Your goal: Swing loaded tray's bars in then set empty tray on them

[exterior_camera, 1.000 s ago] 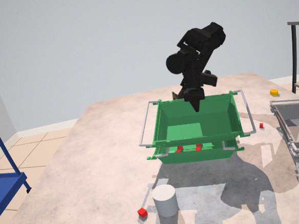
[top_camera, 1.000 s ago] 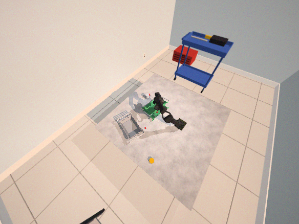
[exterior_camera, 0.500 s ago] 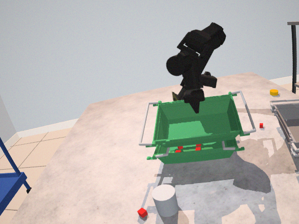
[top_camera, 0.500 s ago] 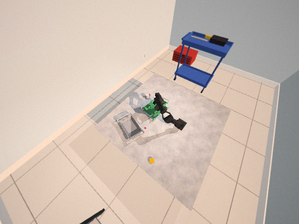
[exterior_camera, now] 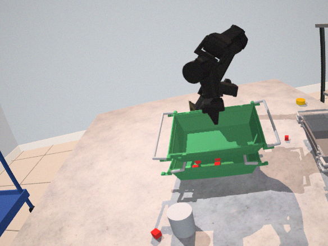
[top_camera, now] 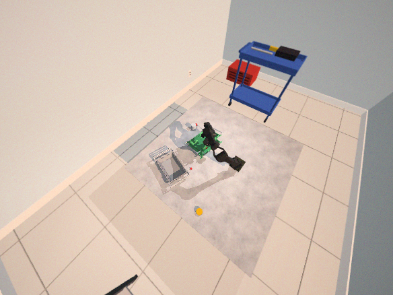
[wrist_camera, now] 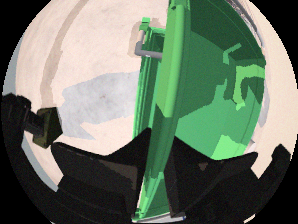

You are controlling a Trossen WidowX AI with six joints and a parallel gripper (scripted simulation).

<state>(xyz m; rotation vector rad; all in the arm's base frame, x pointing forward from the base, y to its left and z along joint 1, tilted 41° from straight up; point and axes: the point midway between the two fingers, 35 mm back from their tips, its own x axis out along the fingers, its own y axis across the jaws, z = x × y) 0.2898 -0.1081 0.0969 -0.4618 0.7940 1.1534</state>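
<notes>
Right now my gripper tip is 7 cm short of the green tray, 2 cm to the left of it and 1 cm below it. From my gripper tip the other things lie so: disc: 19 cm behind, 54 cm to the left, 10 cm below.
</notes>
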